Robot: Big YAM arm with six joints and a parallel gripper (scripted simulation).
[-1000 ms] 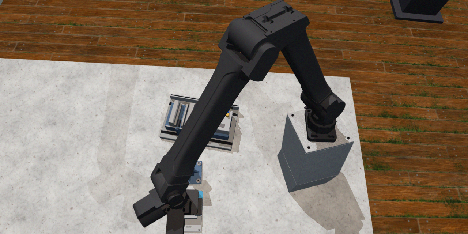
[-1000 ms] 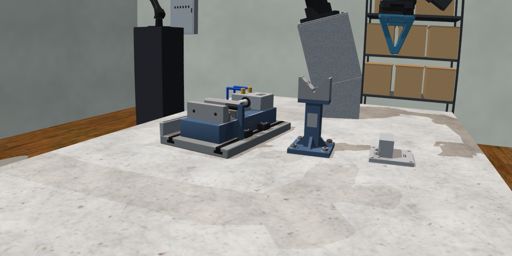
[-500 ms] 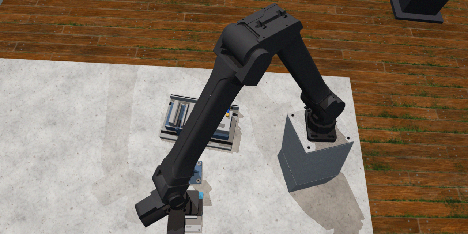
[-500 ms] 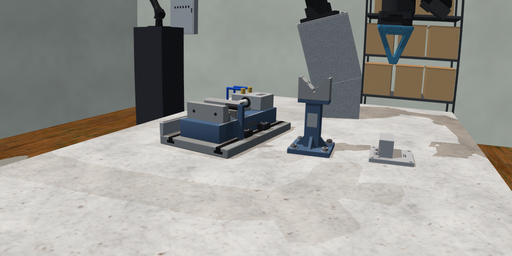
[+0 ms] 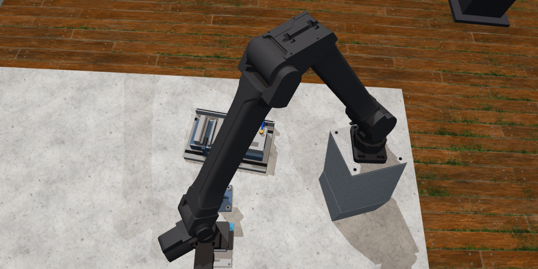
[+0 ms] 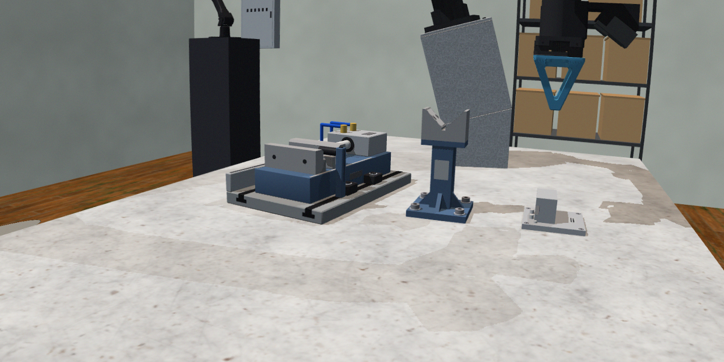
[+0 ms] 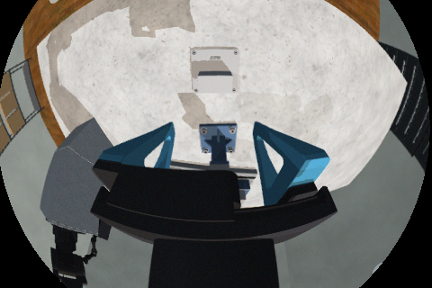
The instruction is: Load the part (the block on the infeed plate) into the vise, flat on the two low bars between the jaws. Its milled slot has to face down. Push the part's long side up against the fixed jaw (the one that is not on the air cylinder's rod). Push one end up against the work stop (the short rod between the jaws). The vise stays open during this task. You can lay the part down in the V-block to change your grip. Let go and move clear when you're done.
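The grey part is 150 mm below my hand and 10 mm to the right of it. The rest, counted from my hand: V-block post: 160 mm to the right, 120 mm below, 20 mm ahead; infeed plate: 180 mm below, 10 mm to the left; blue work-stop post: 300 mm to the right, 120 mm below, 80 mm ahead.
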